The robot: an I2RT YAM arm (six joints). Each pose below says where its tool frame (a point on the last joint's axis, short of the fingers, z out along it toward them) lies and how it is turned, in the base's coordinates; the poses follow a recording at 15 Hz.
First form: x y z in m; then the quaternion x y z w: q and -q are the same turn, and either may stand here.
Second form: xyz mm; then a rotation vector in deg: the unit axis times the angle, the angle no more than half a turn. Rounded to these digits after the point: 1 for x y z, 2 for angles.
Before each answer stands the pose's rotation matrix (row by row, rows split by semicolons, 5 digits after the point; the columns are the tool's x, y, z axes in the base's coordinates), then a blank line. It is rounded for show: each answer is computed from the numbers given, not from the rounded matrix.
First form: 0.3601 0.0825 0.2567 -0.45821 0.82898 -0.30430 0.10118
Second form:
-0.55961 -0.69812 0.44662; -0.82127 0.39489 -0.41179; 0.11111 -0.59724 -0.79433

360.1 82.5 256.7 -77.55 140.31 -51.50
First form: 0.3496 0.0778 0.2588 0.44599 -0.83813 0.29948 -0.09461
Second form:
-0.58429 -0.69092 0.42572; -0.80426 0.42281 -0.41761; 0.10854 -0.58639 -0.80272

349.6 77.8 258.8 -75.78 142.40 -50.88
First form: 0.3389 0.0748 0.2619 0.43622 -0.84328 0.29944 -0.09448
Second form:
-0.60157 -0.67913 0.42059; -0.79229 0.44010 -0.42260; 0.10190 -0.58745 -0.80282

338.9 74.8 261.9 -74.12 143.29 -50.88
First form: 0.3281 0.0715 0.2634 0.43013 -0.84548 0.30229 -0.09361
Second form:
-0.61245 -0.67074 0.41834; -0.78393 0.44721 -0.43064; 0.10176 -0.59169 -0.79971

328.1 71.5 263.4 -73.12 143.74 -51.39
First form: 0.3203 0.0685 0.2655 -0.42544 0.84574 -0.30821 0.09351
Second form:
-0.62052 -0.66197 0.42041; -0.77725 0.44802 -0.44176; 0.10408 -0.60089 -0.79253

320.3 68.5 265.5 -72.33 143.79 -52.40
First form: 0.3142 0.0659 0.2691 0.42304 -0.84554 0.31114 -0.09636
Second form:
-0.62350 -0.65544 0.42620; -0.77536 0.44845 -0.44464; 0.10030 -0.60769 -0.78781

314.2 65.9 269.1 -71.80 143.51 -52.81
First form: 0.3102 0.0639 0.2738 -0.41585 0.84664 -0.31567 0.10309
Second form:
-0.63288 -0.63906 0.43710; -0.76923 0.45485 -0.44878; 0.08798 -0.62025 -0.77945

310.2 63.9 273.8 -70.31 143.14 -53.37
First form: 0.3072 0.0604 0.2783 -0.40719 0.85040 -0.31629 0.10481
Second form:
-0.64643 -0.62624 0.43584; -0.75884 0.46832 -0.45259; 0.07932 -0.62330 -0.77795

307.2 60.4 278.3 -68.77 143.63 -53.42
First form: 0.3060 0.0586 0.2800 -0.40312 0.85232 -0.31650 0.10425
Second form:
-0.65325 -0.62119 0.43289; -0.75317 0.47464 -0.45547; 0.07747 -0.62357 -0.77792

306.0 58.6 280.0 -68.11 144.00 -53.47
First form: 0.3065 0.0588 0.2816 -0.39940 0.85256 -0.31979 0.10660
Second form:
-0.65823 -0.61284 0.43721; -0.74920 0.47643 -0.46012; 0.07368 -0.63043 -0.77274

306.5 58.8 281.6 -67.39 143.85 -53.96
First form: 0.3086 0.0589 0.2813 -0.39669 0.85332 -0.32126 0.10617
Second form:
-0.66273 -0.60879 0.43608; -0.74522 0.47886 -0.46404; 0.07369 -0.63251 -0.77104

308.6 58.9 281.3 -66.95 144.01 -54.22
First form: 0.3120 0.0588 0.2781 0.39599 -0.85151 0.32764 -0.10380
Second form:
-0.66483 -0.60636 0.43626; -0.74240 0.47169 -0.47577; 0.08271 -0.64019 -0.76376

312.0 58.8 278.1 -66.92 143.90 -55.37
